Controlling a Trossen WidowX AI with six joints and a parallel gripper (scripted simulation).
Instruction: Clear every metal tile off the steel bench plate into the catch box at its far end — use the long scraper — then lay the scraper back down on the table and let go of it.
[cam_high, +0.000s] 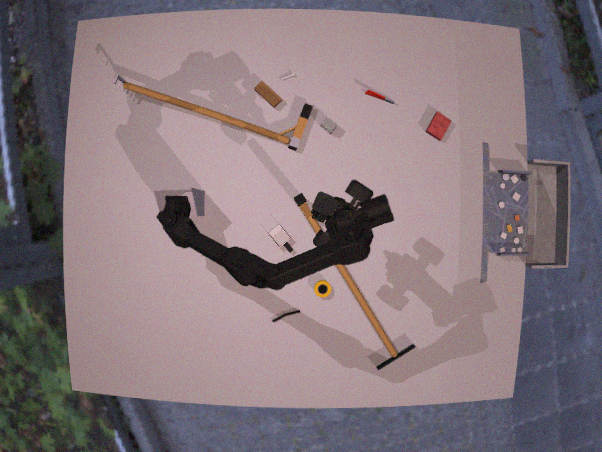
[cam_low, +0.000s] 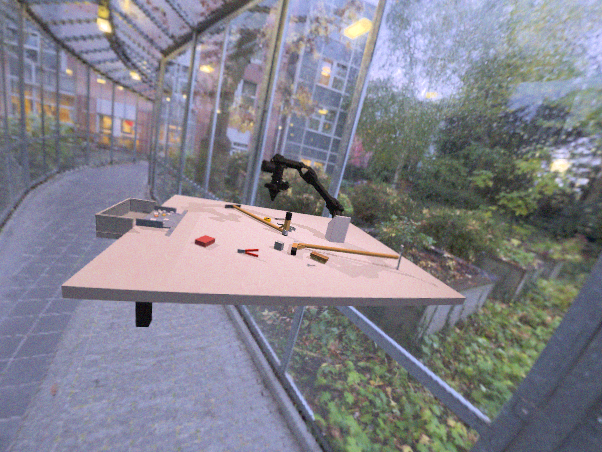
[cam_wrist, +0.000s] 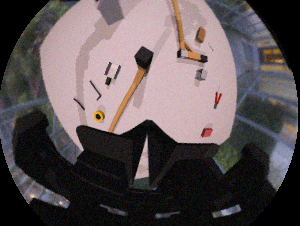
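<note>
My gripper tip is 3 cm past the yellow tape roll, 23 cm to the left of it and 18 cm above it. Round my gripper tip: long scraper (5 cm ahead, 20 cm to the right, 13 cm below); hex key (13 cm behind, 18 cm to the right, 19 cm below); grey cube (2 cm behind, 27 cm to the left, 17 cm below).
</note>
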